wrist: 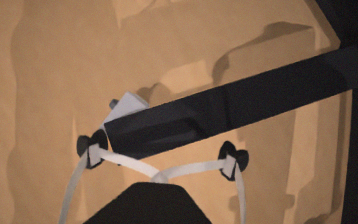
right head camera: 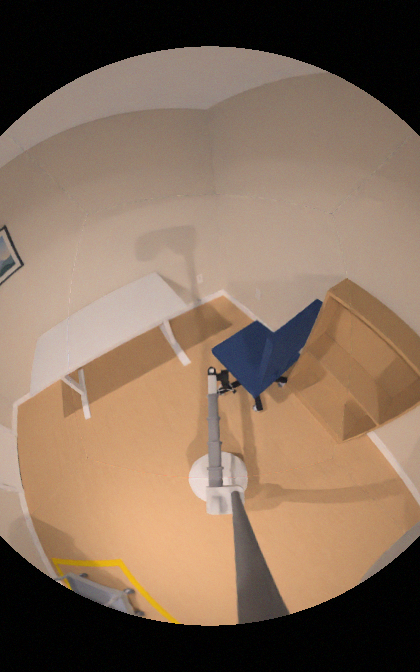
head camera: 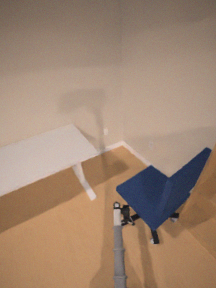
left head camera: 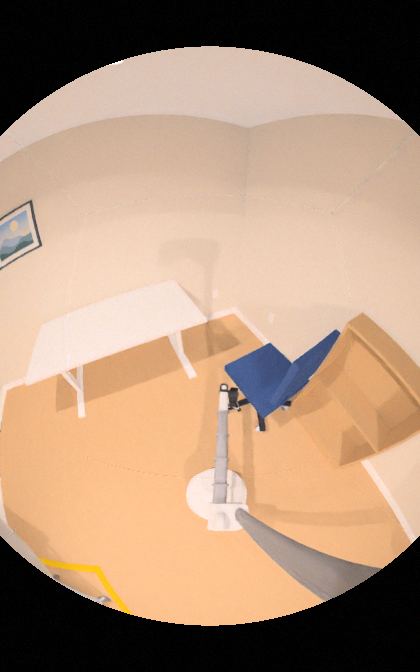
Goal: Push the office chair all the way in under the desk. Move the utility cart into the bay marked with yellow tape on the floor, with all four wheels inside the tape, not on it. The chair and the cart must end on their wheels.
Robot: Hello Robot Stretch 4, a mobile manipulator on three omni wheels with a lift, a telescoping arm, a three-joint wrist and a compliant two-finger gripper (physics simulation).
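Places are measured from the robot's base along level axes (x ahead, y left, z up), in centimetres.
Pixels of known places: gripper, fingertip midpoint: (wrist: 164, 148) (head camera: 126, 225).
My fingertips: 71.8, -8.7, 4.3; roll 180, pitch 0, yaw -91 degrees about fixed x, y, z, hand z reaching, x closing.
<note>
Behind a point stands the place of what it marks, as x, y, z.
The blue office chair (head camera: 145, 192) @(83.4, -26.5, 44.2) (left head camera: 260, 372) (right head camera: 245, 352) is on its base, outside the desk, its backrest toward the bookshelf. The white desk (head camera: 45, 155) @(112.3, 67.9, 69.3) (left head camera: 120, 325) (right head camera: 110, 320) stands against the wall at the left. My gripper (head camera: 127, 215) (left head camera: 234, 399) (right head camera: 226, 381) (wrist: 164, 148) @(71.8, -8.7, 4.3) is open beside the chair's base, low at the near left of the seat. In the wrist view a black chair leg (wrist: 225, 105) @(77.3, -14.5, 7.9) crosses ahead of the fingertips, close to the left one; contact is unclear. The grey cart (right head camera: 100, 592) is partly cut off at lower left, by the yellow tape (left head camera: 75, 566) (right head camera: 92, 563).
A wooden bookshelf (left head camera: 385, 345) (right head camera: 367, 312) stands right of the chair, very near its backrest. The room corner and walls are behind the chair and desk. A white desk leg (head camera: 84, 182) (left head camera: 182, 355) (right head camera: 175, 342) stands at the desk end nearer the chair.
</note>
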